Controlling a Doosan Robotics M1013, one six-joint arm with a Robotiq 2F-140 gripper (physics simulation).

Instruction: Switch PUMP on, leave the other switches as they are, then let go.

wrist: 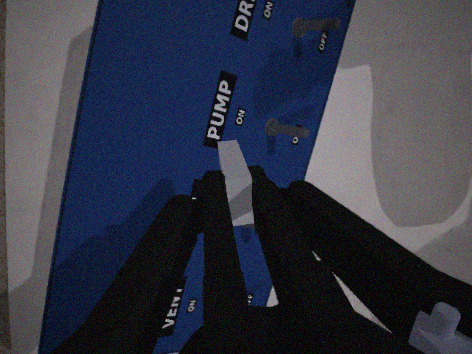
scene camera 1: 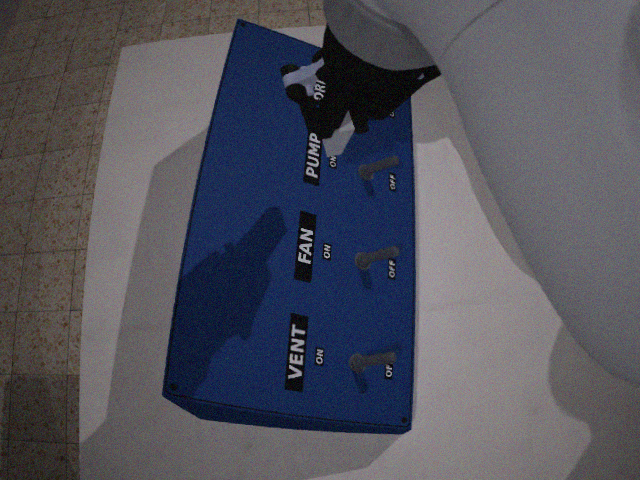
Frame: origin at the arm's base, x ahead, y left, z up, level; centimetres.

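Seen in the pictures: gripper, fingertip midpoint: (wrist: 228, 158) (scene camera 1: 330, 142).
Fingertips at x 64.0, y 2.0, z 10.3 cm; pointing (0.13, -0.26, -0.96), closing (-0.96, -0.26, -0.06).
Observation:
Offsets run from my fingertips to a thing's top centre. Level surfaces: height alone.
The blue panel (scene camera 1: 248, 155) (wrist: 135, 100) carries several grey toggle levers. The PUMP lever @[dx -6.6, dy -3.7, dz -8.1 cm] (scene camera 1: 381, 166) (wrist: 290, 130) leans to its OFF side. The FAN lever @[dx -5.5, dy +8.3, dz -8.1 cm] (scene camera 1: 378, 255) and the VENT lever @[dx -4.4, dy +20.2, dz -8.1 cm] (scene camera 1: 374, 359) lean to OFF in the scene view. The DRIVE lever @[dx -7.7, dy -15.6, dz -8.1 cm] (wrist: 317, 24) leans to OFF in the wrist view; the gripper hides it in the scene view. My gripper (scene camera 1: 334, 149) (wrist: 228, 158) is shut and empty. Its pale tips are over the panel near the PUMP label and ON mark, on the ON side of the PUMP lever and apart from it. Their height is hard to tell.
The panel lies on a pale table @[dz -21.1 cm] (scene camera 1: 454, 330) (wrist: 345, 135). The large light arm covers the right and upper right of the scene view. Tiled floor (scene camera 1: 41, 206) shows at the left. The gripper's shadow falls across the panel's left part. The fingers hide the FAN area in the wrist view.

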